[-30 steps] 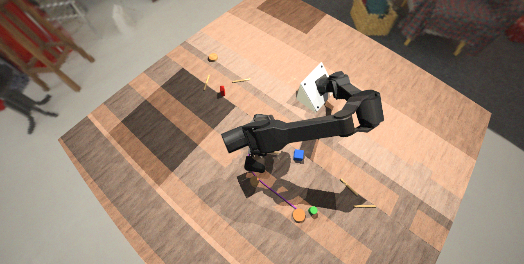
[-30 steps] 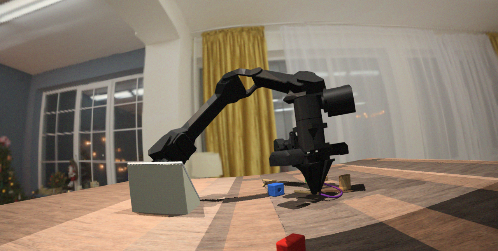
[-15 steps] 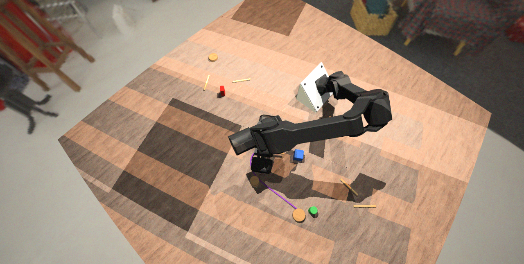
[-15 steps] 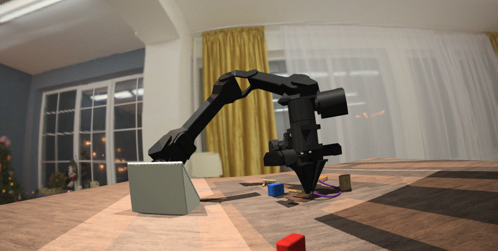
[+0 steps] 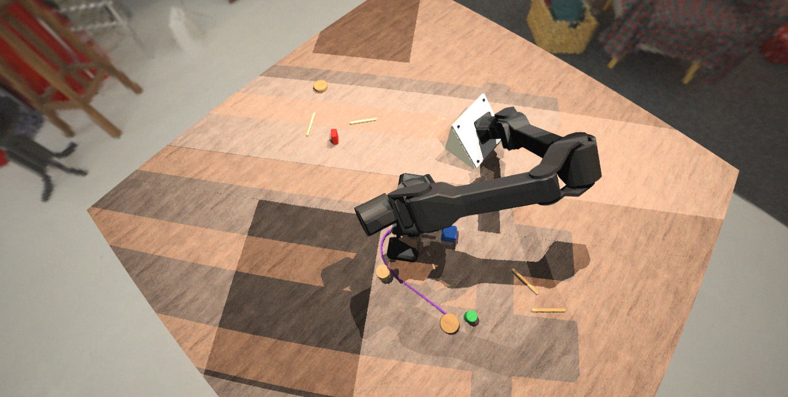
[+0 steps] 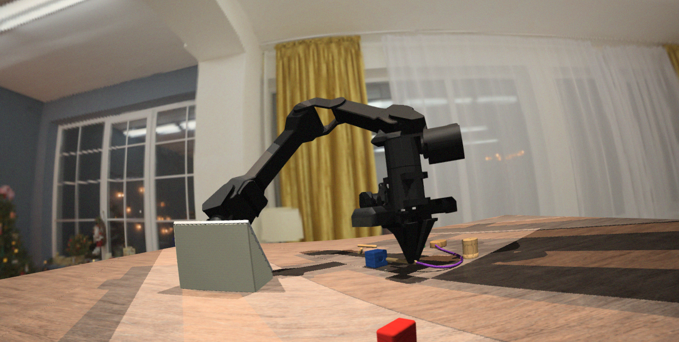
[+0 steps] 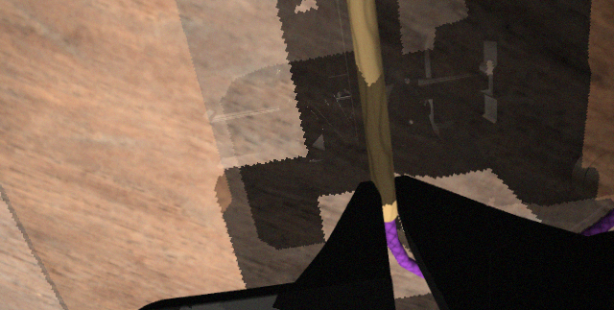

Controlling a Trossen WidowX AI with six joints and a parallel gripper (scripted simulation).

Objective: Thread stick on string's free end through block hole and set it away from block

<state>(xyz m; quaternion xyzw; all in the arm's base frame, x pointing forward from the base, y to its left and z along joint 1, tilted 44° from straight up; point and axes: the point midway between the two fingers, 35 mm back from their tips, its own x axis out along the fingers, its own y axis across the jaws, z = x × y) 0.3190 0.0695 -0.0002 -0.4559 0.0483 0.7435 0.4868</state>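
Now: the blue block 60 mm behind my gripper tip and 80 mm to the left of it. Also, from my gripper tip: round wooden button: 70 mm ahead, 220 mm to the left, 10 mm below; then wooden cylinder: 110 mm ahead, 40 mm to the left; then thin wooden stick: 10 mm behind, 10 mm to the left.
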